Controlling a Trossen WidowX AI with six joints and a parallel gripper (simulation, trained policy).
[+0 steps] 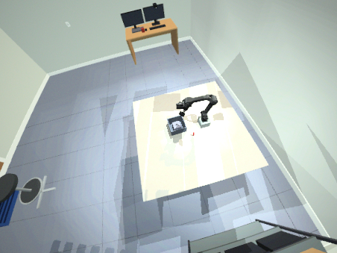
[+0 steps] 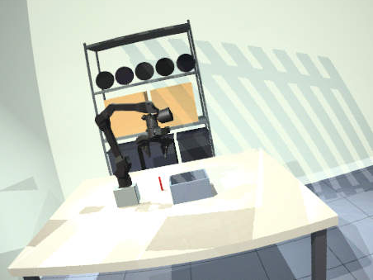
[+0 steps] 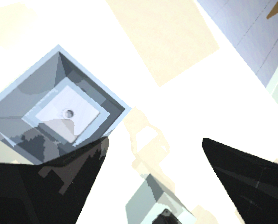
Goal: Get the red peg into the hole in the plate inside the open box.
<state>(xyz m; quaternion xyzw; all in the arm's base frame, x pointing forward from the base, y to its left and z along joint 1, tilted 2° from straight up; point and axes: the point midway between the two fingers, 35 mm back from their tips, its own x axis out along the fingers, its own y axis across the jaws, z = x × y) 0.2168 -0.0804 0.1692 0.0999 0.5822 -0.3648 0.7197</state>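
The red peg is 6 cm behind my gripper tip, 22 cm to the left of it and 19 cm below it. Round my gripper tip: grey box: 11 cm ahead, 7 cm to the left, 21 cm below.
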